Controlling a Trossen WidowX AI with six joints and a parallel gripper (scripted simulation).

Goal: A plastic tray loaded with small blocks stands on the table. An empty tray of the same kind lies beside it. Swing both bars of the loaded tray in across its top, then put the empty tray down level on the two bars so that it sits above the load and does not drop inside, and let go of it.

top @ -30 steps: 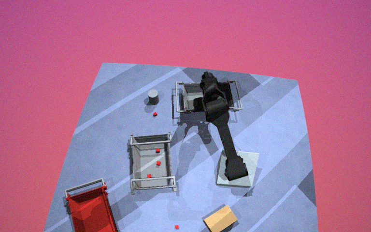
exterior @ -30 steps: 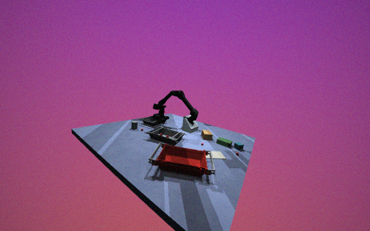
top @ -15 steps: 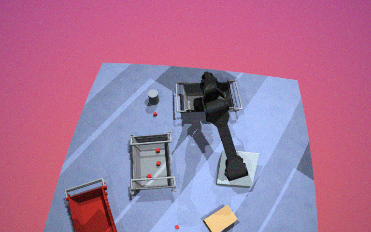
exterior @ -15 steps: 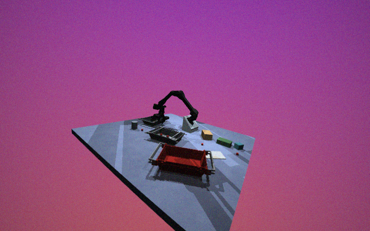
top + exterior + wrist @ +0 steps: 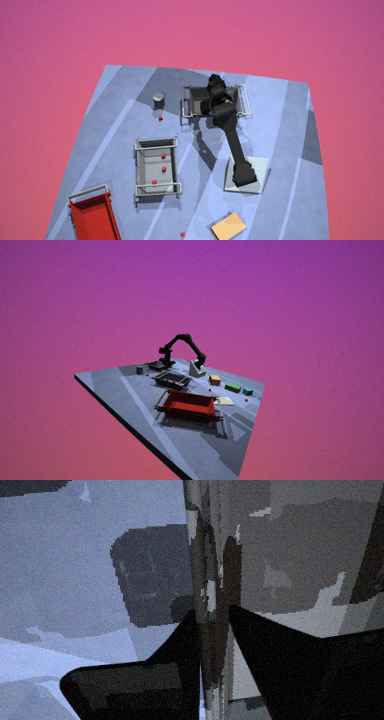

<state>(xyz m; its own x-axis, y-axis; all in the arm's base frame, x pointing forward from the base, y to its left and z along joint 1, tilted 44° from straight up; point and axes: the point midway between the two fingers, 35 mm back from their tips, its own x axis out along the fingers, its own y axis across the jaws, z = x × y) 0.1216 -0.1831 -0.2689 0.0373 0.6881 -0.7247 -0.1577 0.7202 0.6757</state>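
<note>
The grey tray is 10 mm ahead of my gripper tip, 80 mm to the right of it and 30 mm above it. The rest, counted from my gripper tip: green box 70 mm behind, 740 mm to the left, 10 mm above; tan box 80 mm behind, 550 mm to the left, 20 mm above; flat tan sheet 190 mm ahead, 730 mm to the left, 10 mm below.
</note>
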